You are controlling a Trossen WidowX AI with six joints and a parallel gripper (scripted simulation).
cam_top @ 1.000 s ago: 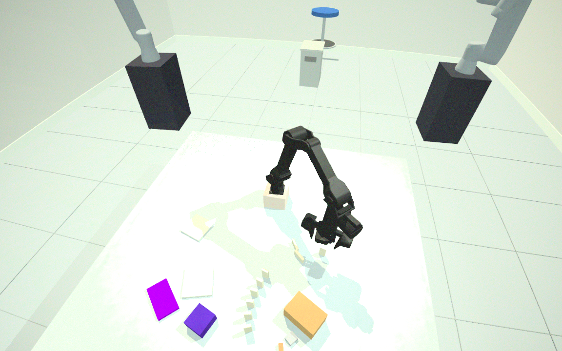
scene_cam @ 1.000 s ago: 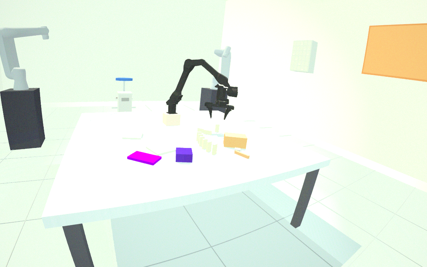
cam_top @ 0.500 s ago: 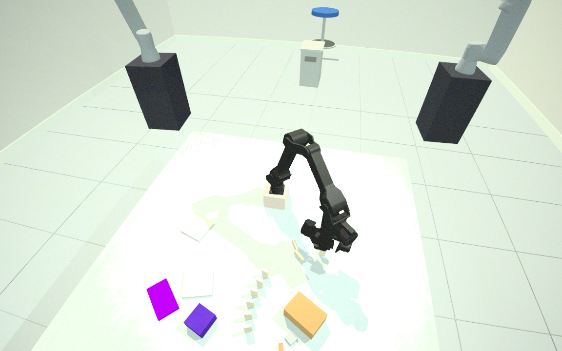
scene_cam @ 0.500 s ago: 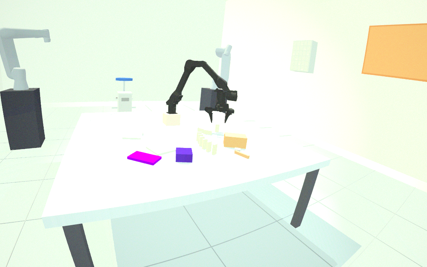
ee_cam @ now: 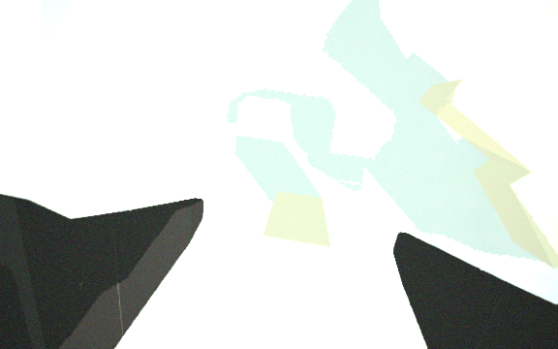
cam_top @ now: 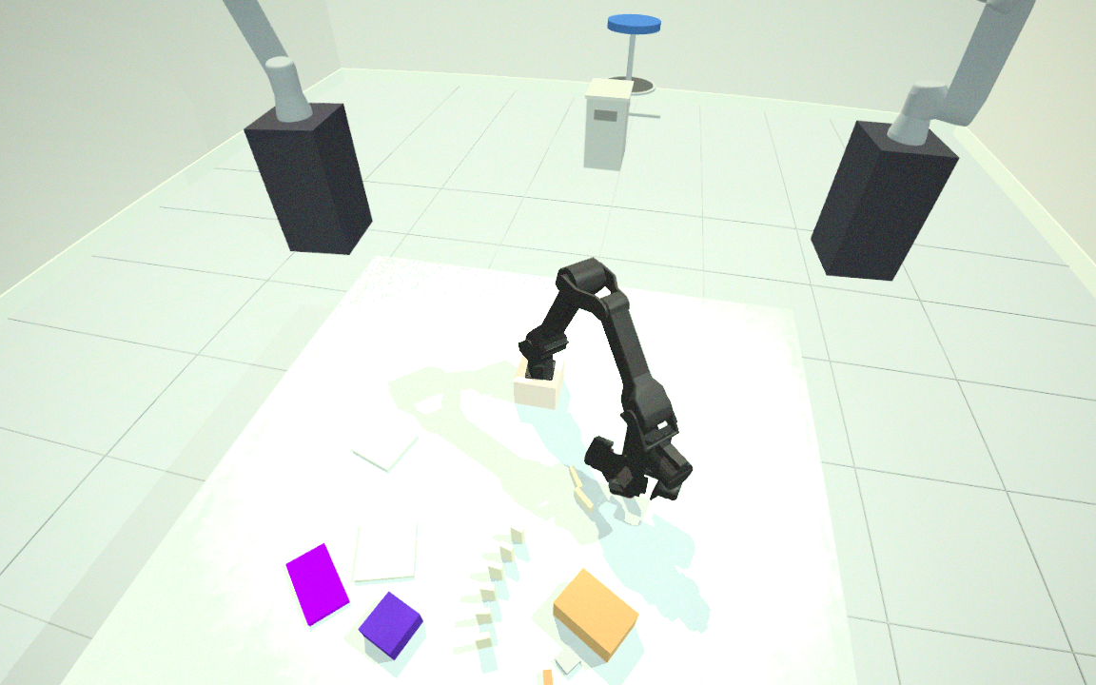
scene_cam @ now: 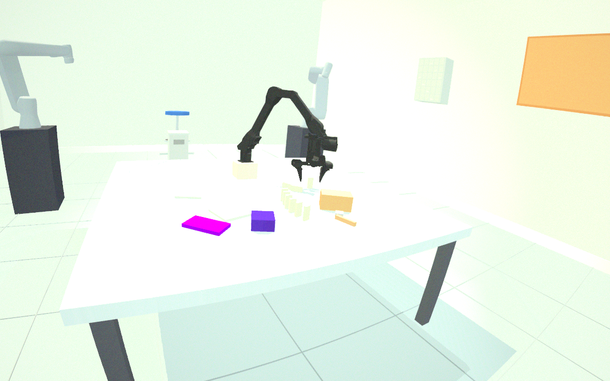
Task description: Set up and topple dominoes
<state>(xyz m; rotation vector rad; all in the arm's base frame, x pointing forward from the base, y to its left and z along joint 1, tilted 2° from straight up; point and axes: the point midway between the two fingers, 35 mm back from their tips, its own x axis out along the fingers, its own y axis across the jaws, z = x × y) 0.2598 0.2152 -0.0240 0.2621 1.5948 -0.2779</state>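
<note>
Right now the orange box is 25 cm ahead of my gripper tip and 5 cm to the right of it. Also, from my gripper tip: purple block: 40 cm to the right, 31 cm ahead, 1 cm below; then orange stick: 38 cm ahead, 12 cm to the right, 2 cm below; then magenta slab: 56 cm to the right, 26 cm ahead, 2 cm below.
</note>
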